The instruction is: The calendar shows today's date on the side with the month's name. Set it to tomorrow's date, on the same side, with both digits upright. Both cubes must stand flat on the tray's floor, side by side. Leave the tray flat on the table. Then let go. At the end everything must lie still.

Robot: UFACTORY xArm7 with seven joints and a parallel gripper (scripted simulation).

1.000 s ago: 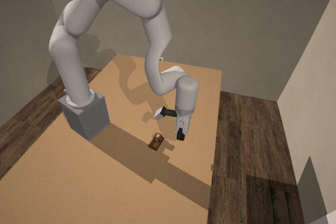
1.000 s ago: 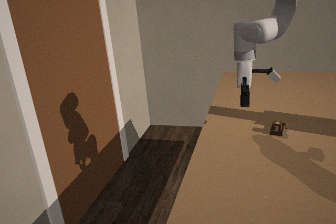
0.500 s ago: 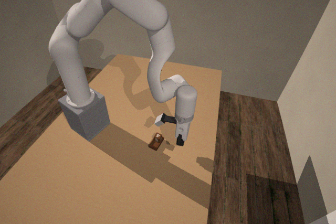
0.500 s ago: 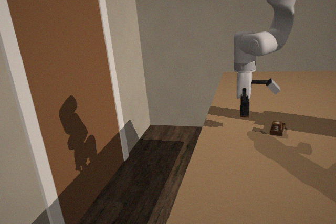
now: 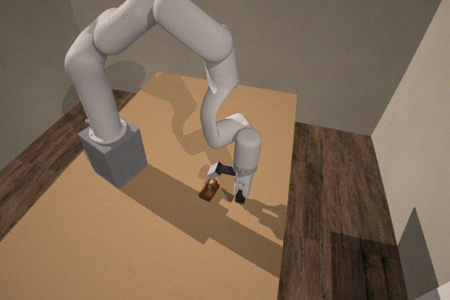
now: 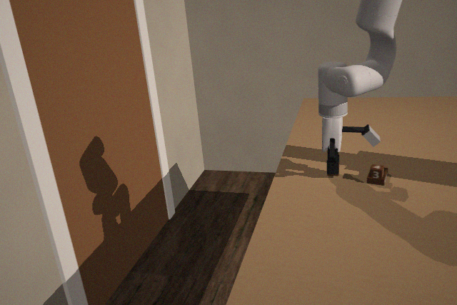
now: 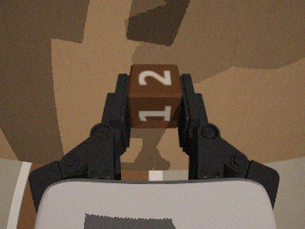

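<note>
Now: the digit cube 1 cm below my hand. Round my hand: brown calendar tray: 12 cm behind, 3 cm below, 1 cm to the right.
</note>
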